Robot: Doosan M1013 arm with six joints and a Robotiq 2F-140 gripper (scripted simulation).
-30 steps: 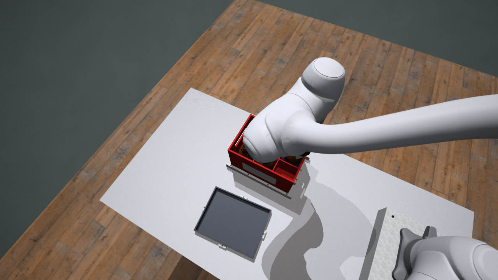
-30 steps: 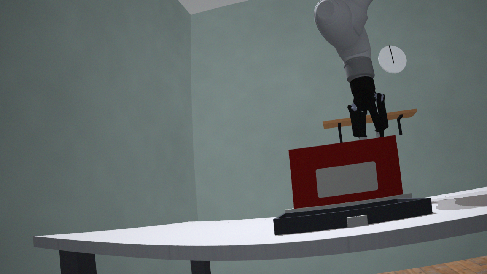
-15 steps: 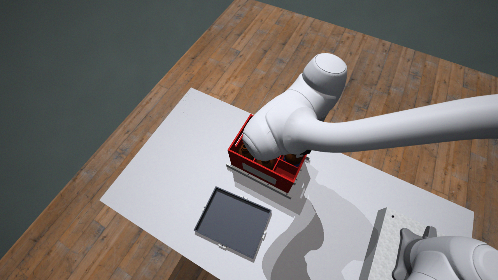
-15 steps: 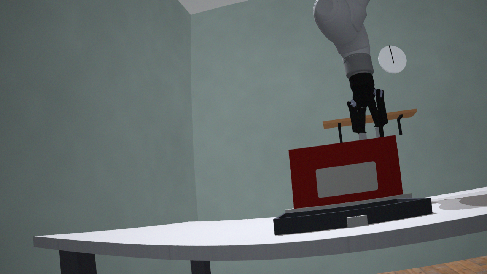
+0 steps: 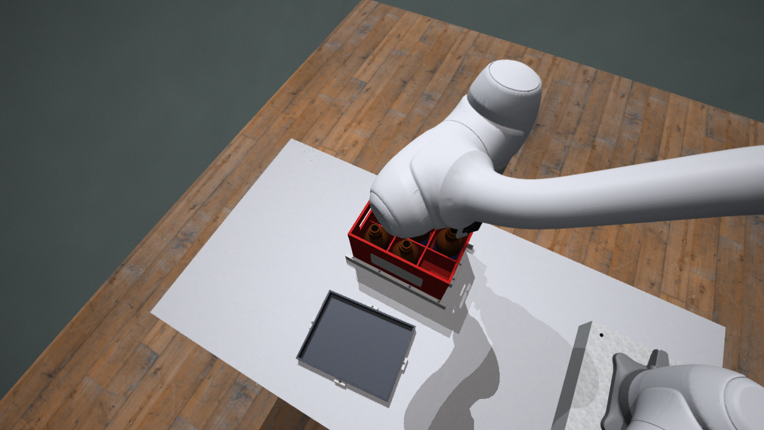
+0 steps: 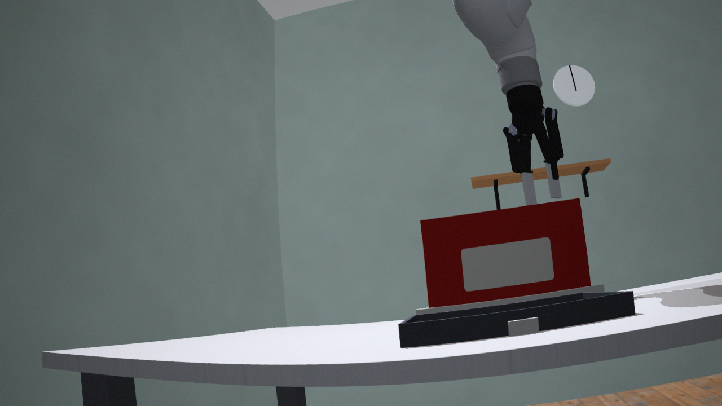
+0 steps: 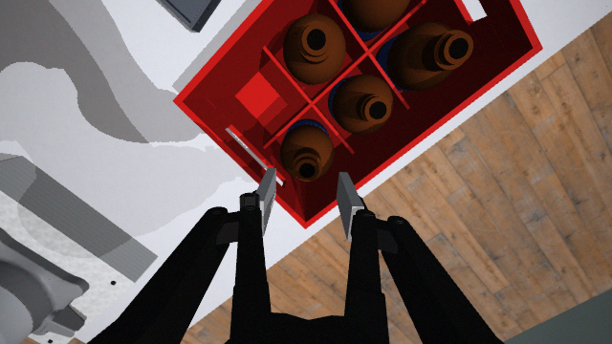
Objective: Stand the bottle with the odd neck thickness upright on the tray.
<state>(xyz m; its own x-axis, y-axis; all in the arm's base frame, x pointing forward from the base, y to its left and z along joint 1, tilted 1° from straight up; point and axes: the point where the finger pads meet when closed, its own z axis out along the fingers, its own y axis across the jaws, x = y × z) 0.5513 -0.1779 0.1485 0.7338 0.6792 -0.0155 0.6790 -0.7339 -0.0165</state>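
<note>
Right now the crate is 15 cm below my hand, 9 cm ahead of it and 4 cm to the left of it. The rest, counted from my hand: dark tray 33 cm to the left, 22 cm below, 11 cm ahead.
</note>
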